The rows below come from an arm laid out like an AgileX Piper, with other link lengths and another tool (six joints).
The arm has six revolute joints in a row. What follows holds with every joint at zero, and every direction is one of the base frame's.
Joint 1 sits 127.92 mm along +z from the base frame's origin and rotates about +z.
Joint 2 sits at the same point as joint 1 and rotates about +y.
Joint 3 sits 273.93 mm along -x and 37.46 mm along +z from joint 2 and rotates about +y.
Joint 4 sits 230.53 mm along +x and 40.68 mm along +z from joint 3 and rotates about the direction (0.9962, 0, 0.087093).
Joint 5 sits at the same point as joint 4 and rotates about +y.
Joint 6 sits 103.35 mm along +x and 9.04 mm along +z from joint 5 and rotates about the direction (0.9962, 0, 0.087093).
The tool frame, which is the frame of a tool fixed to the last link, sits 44.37 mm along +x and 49 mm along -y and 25.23 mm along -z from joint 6; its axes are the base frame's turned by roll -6.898, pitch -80.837 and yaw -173.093 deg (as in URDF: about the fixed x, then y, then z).
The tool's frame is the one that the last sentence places.
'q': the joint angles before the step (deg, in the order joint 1, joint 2, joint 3, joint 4, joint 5, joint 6). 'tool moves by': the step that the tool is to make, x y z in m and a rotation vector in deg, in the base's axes. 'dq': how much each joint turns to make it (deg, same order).
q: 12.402 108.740 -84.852 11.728 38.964 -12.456
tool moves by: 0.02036 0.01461 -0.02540 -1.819 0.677 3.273
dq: 1.611 6.363 -3.825 -0.478 -1.234 -2.055
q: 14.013 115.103 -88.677 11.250 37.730 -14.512
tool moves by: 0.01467 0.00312 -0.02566 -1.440 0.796 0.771
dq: 0.246 5.264 -2.558 -0.893 -1.551 -0.523
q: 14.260 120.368 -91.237 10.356 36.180 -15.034
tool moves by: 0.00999 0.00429 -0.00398 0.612 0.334 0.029
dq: -0.001 2.585 -3.754 0.665 1.374 -0.072
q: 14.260 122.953 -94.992 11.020 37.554 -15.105
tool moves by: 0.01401 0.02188 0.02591 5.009 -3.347 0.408
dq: 1.031 0.364 -6.540 4.430 1.792 -0.595
